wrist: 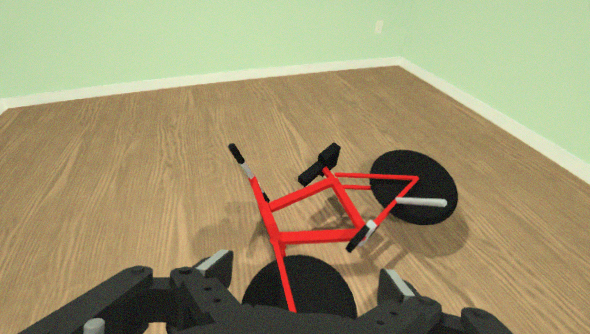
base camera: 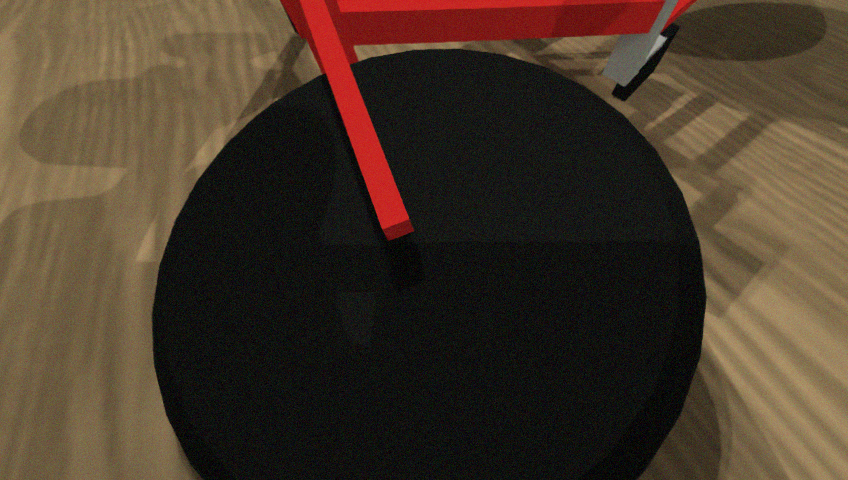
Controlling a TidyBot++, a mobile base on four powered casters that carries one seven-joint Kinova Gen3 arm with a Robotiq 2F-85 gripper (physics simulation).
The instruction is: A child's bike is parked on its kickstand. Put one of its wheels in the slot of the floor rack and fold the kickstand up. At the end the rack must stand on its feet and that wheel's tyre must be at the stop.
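Places are measured from the arm's base along level axes (x ahead, y left, z up), in millimetres.
Pixels of known places: gripper, fingertip midpoint: [wrist: 303,276].
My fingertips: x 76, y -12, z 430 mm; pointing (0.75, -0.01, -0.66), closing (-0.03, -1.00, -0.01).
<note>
For each thing: its top centre in the pictures, then the offset to it from my fingertips. "pt": a spot on its surface instead.
- grey kickstand, surface spot: [wrist: 422,202] pt dz -512, dx +571, dy -376 mm
- handlebar grip, top centre: [wrist: 234,142] dz -382, dx +676, dy +280 mm
- black saddle, surface spot: [wrist: 330,156] pt dz -539, dx +834, dy -69 mm
The child's bike, with a red frame [base camera: 493,24] [wrist: 320,236], looks laid over on its side on the floor. Its black front wheel [base camera: 505,356] [wrist: 325,285] fills much of the base camera view and shows at the bottom of the wrist view, partly hidden by my gripper. Its rear wheel [wrist: 395,172] is at the right in the wrist view. The grey kickstand [wrist: 422,202] sticks out from the rear frame and crosses that wheel's disc; whether it is folded I cannot tell. My gripper [wrist: 303,276] is open and empty, its fingers apart in front of the front wheel. The floor rack does not show.
The handlebar grip [wrist: 236,153] and black saddle [wrist: 330,156] are on the bike's far side in the wrist view. A pedal [base camera: 649,65] [wrist: 356,239] sits by the crank. Green walls [wrist: 200,35] with a white baseboard [wrist: 200,79] meet in a corner beyond the bike.
</note>
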